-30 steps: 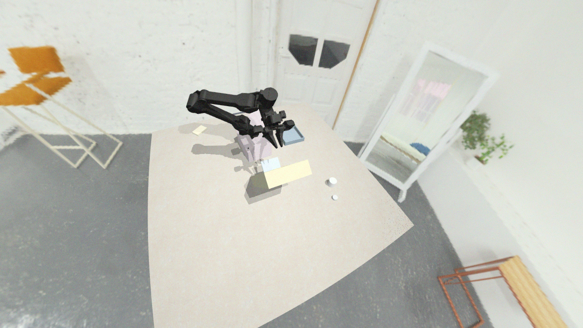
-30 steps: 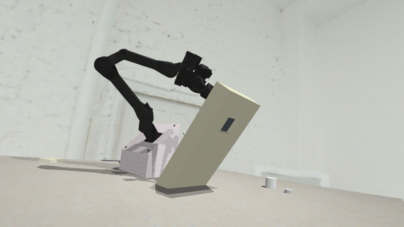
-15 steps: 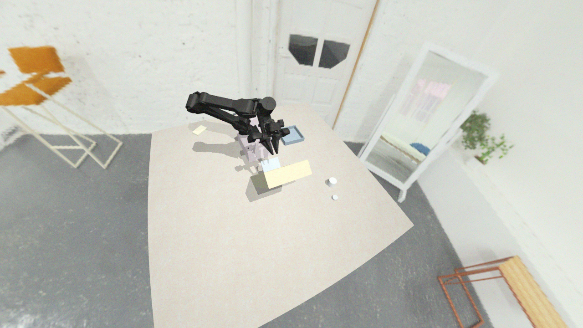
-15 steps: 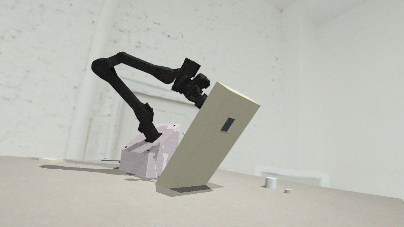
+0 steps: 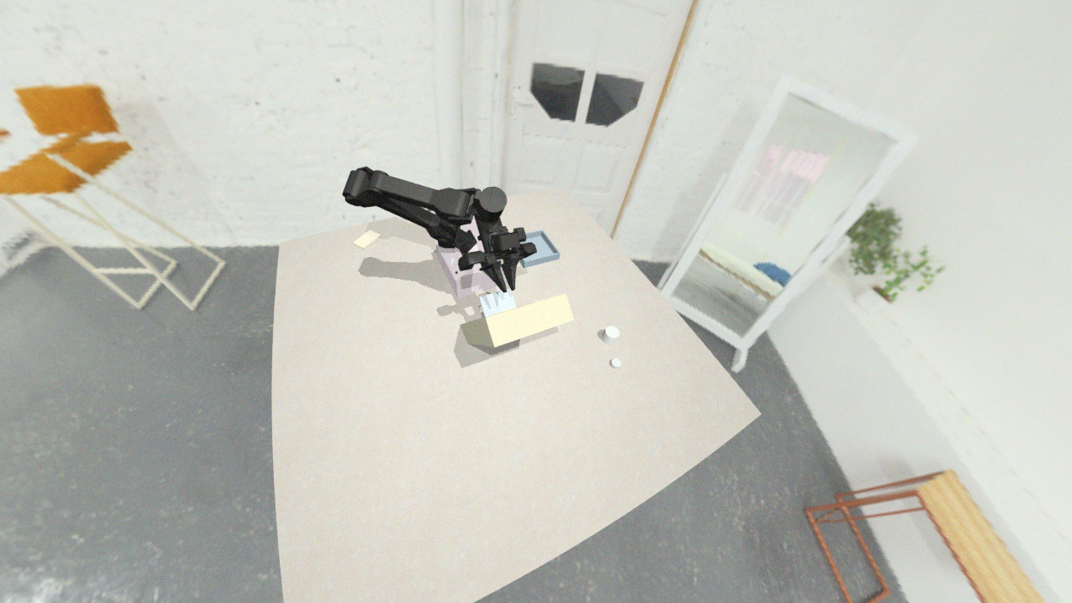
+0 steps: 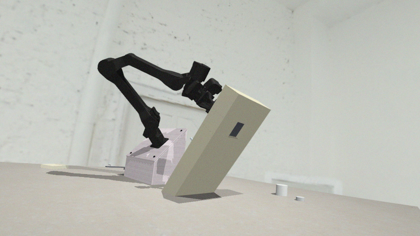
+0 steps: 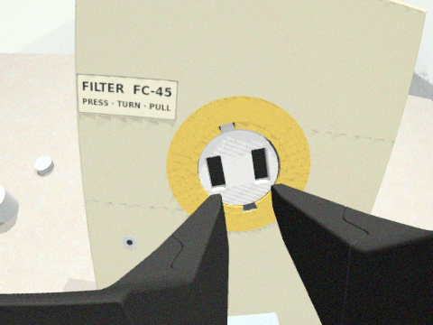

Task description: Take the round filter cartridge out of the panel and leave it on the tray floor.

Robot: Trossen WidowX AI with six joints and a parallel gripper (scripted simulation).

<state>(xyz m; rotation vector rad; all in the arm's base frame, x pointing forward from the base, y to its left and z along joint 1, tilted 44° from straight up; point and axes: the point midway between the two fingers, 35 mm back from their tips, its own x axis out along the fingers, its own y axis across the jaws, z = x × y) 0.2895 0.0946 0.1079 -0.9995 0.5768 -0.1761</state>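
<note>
Now: gripper tip 5 cm short of the white filter cartridge and 4 cm above it. Also, from my gripper tip: cream pad 66 cm behind, 29 cm to the right, 27 cm below; blue tray 37 cm behind, 29 cm to the left, 26 cm below; cream service panel 11 cm below.
</note>
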